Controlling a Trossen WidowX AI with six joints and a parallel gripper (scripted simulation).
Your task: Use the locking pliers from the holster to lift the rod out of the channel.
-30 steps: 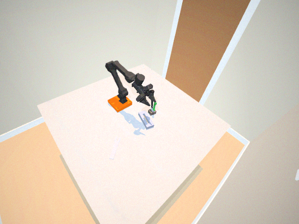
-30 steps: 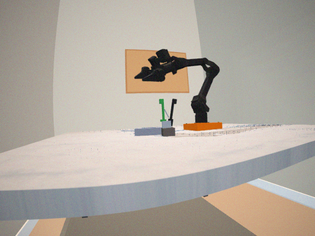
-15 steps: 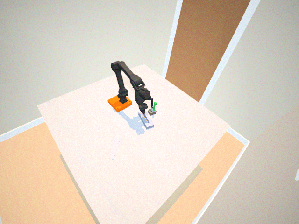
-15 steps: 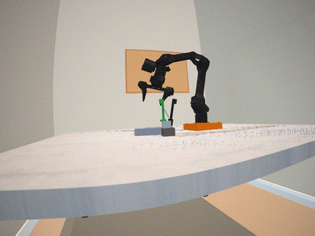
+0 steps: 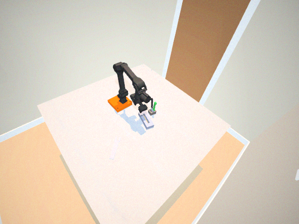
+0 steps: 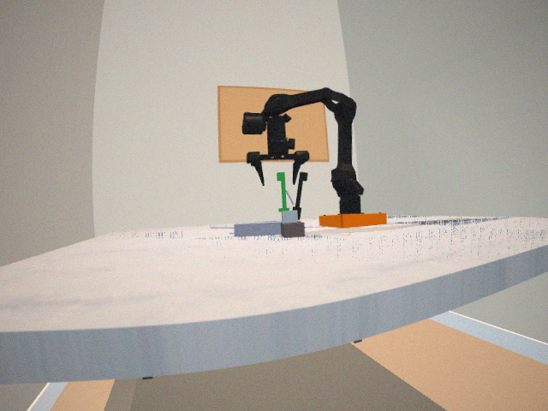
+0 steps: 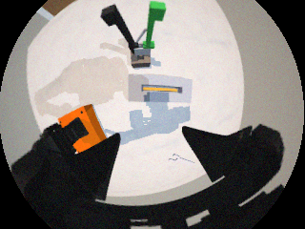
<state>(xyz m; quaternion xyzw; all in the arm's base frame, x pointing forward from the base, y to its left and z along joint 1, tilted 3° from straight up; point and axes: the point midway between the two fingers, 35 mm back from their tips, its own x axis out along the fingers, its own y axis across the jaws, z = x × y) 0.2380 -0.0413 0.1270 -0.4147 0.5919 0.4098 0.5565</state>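
Right now my gripper tip is 160 mm to the right of the black handle, 40 mm above it and 20 mm short of it. Round my gripper tip: pale blue channel block (120 mm below, 60 mm ahead, 40 mm to the left); yellow rod (130 mm below, 60 mm ahead, 40 mm to the left); grey holster (150 mm to the left, 130 mm below, 40 mm ahead).
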